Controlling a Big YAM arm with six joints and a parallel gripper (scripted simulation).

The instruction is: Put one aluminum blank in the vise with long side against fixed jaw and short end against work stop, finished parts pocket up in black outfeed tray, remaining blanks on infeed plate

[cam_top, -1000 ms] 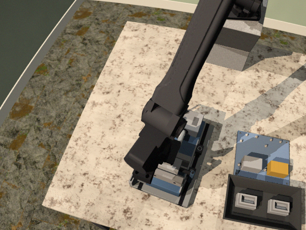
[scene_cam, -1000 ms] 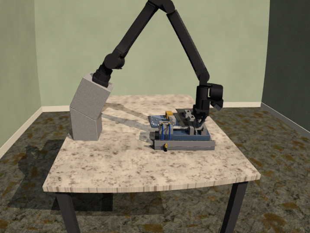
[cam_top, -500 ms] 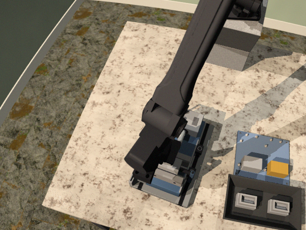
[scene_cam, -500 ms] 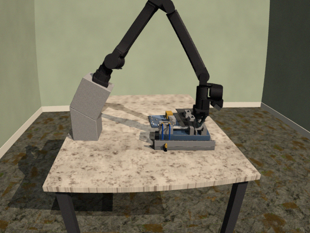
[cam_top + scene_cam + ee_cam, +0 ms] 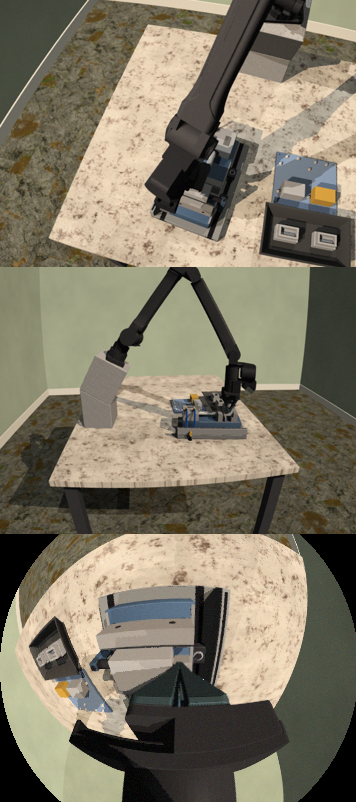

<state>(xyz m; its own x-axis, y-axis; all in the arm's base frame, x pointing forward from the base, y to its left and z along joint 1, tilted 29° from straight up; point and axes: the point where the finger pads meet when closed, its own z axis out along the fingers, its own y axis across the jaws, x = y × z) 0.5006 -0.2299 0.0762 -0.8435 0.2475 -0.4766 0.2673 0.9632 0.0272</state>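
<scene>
The fixed jaw is 4 cm ahead of my hand, 3 cm to the left of it and 3 cm below it. The rest, counted from my hand: hosed end block: 15 cm behind, 8 cm to the left, 3 cm below; then infeed plate: 7 cm behind, 35 cm to the left, 10 cm below; then dark rail: 8 cm behind, 4 cm to the right, 7 cm below.
</scene>
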